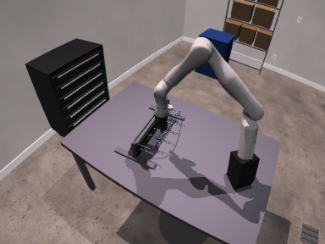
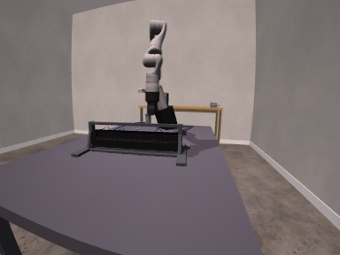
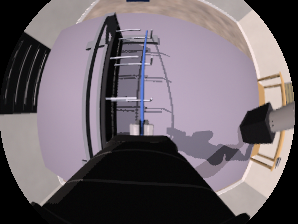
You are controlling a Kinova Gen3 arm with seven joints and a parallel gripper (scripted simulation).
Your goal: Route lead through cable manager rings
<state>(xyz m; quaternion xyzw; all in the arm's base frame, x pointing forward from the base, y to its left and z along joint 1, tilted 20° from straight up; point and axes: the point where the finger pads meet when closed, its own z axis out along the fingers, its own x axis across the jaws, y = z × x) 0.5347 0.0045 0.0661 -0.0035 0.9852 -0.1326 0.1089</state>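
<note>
Now: the black rack 10 cm ahead of my hand, 5 cm to the right of it and 6 cm below it.
</note>
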